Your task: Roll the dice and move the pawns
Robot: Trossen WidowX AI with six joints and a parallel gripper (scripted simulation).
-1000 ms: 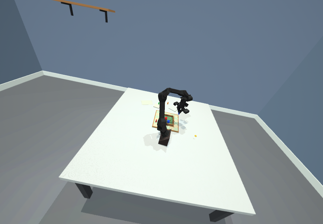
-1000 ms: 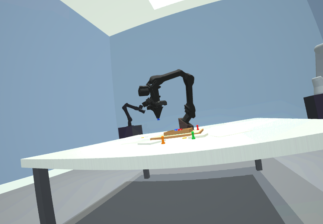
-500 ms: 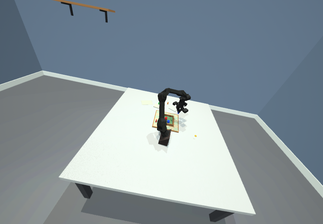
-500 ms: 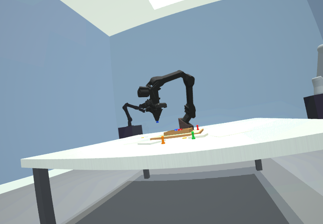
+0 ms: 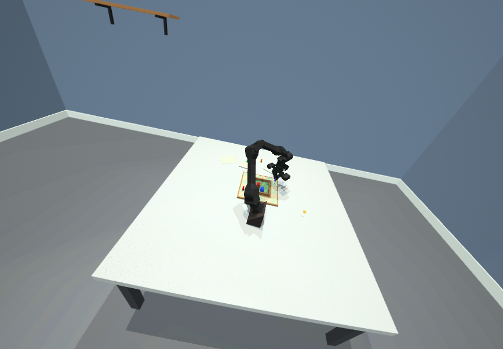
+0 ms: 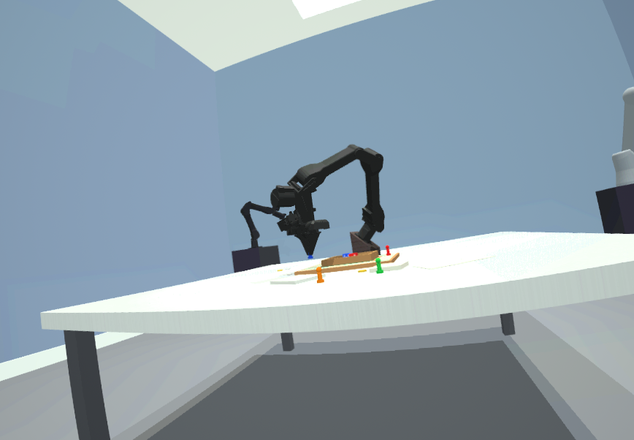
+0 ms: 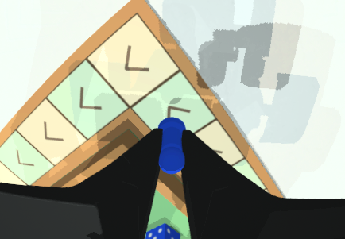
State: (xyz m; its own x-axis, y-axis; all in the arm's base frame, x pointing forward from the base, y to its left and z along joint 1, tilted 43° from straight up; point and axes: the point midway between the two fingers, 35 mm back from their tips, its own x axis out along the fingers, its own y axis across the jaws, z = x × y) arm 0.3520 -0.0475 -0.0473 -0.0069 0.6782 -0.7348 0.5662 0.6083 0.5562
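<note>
My gripper tip is 10 mm below the blue pawn. Round my gripper tip: red pawn 160 mm behind, 210 mm to the left, 30 mm below; white card 190 mm ahead, 60 mm to the left, 50 mm below; green tray 80 mm behind, 100 mm to the left, 50 mm below.
</note>
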